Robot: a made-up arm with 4 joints.
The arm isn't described. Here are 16 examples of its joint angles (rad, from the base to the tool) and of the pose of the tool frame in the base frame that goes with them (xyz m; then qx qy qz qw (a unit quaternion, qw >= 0)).
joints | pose
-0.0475 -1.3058 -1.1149 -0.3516 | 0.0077 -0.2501 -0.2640 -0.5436 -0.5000 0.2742 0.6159
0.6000 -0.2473 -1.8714 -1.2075 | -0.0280 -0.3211 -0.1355 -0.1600 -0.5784 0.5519 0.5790
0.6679 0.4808 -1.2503 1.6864 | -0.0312 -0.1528 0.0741 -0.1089 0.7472 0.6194 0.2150
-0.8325 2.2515 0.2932 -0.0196 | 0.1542 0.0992 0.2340 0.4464 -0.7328 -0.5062 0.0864
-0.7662 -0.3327 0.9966 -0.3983 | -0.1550 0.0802 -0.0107 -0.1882 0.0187 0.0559 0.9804
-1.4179 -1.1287 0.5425 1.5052 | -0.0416 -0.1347 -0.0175 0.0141 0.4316 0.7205 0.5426
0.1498 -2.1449 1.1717 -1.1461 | 0.2653 0.1541 0.1240 0.0756 -0.5048 -0.8280 0.2324
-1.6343 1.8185 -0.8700 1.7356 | 0.2215 0.0613 0.0723 0.4758 -0.4035 0.0256 0.7811
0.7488 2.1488 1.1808 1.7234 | 0.1970 0.0890 0.0244 -0.3267 -0.8353 0.1901 0.3992
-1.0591 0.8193 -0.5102 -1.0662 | 0.1857 -0.3485 0.1255 -0.0211 -0.0697 0.8815 0.4665
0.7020 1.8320 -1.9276 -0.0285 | 0.0037 -0.3099 -0.1851 0.5428 -0.0534 0.7707 0.3295
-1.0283 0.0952 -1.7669 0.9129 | 0.3586 -0.1954 0.0360 0.5217 -0.0002 -0.8276 0.2070
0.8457 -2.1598 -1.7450 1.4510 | -0.0592 -0.0780 -0.1567 -0.5158 0.4783 -0.4287 0.5669
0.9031 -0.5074 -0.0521 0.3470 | -0.0134 0.2213 -0.0645 -0.0926 0.2330 -0.2222 0.9422
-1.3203 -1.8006 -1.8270 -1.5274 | 0.4247 -0.0843 -0.1020 -0.1231 0.9197 -0.2766 0.2501
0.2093 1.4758 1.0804 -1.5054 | -0.0523 0.1499 0.1163 -0.5896 0.2508 0.2201 0.7355
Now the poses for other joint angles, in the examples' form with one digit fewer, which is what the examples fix.
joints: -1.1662 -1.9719 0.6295 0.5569
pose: -0.108 0.048 -0.066 0.364 -0.220 0.336 0.840
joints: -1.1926 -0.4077 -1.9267 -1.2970
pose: 0.423 -0.114 -0.131 -0.362 0.544 -0.750 0.102
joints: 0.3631 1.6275 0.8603 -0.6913
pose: 0.054 0.154 0.219 -0.316 0.650 0.205 0.660
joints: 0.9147 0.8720 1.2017 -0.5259
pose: 0.242 0.233 0.057 -0.174 0.621 -0.399 0.652
